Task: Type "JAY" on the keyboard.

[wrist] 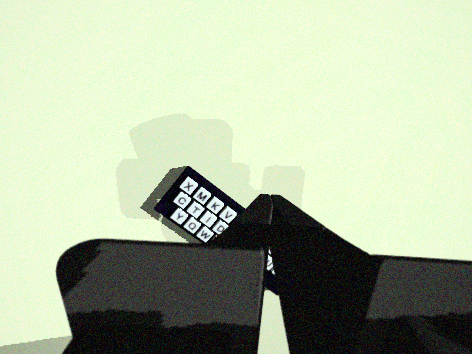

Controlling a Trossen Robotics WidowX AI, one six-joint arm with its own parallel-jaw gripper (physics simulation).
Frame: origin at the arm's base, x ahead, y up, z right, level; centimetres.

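Seen in the pictures: gripper, fingertip midpoint: (268, 204).
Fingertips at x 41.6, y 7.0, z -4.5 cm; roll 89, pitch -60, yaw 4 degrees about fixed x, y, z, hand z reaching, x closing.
Pixels of each thing's top centre, then the offset from my fingertips to it. Level surfaces: height alone.
- small black keyboard, middle of its top: (236, 240) dx -12.1, dy -18.3, dz +5.7 cm
- Y key, middle of its top: (179, 217) dx -13.0, dy -18.3, dz -1.7 cm
- pale green-white surface, its level: dy -20.1 cm
A small black keyboard (172, 198) with white lettered keys lies slanted on the pale surface, left of and partly behind my gripper. Its visible rows read X, M, K, V, then C, T, I, D, then Y, O or Q, W. The Y key (179, 216) shows at its left lower edge. The rest of the keyboard is hidden behind my fingers, with a sliver of a key showing between them. The J and A keys do not show. My gripper (268, 204) is shut and empty, its tips meeting beside the keyboard's visible part in this view.
Soft grey shadows of the arm and gripper fall on the pale green-white surface (350, 100) around the keyboard. A grey area (35, 345) shows at the bottom left corner.
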